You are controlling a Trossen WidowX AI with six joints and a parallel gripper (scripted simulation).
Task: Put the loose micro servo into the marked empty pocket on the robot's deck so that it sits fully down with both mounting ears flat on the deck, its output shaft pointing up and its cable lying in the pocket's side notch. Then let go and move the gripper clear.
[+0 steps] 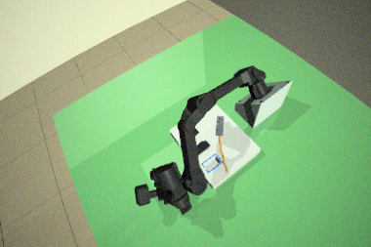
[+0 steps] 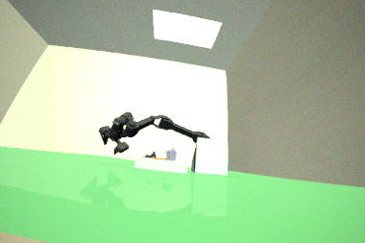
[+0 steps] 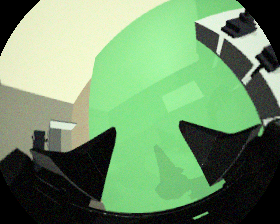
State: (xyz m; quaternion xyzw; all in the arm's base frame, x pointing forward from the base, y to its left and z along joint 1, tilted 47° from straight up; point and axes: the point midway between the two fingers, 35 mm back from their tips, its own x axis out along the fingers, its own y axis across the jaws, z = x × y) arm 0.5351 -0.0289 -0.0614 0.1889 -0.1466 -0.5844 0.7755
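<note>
Right now the white deck is 340 mm behind my gripper tip, 40 mm below it and 10 mm to the right of it.
</note>
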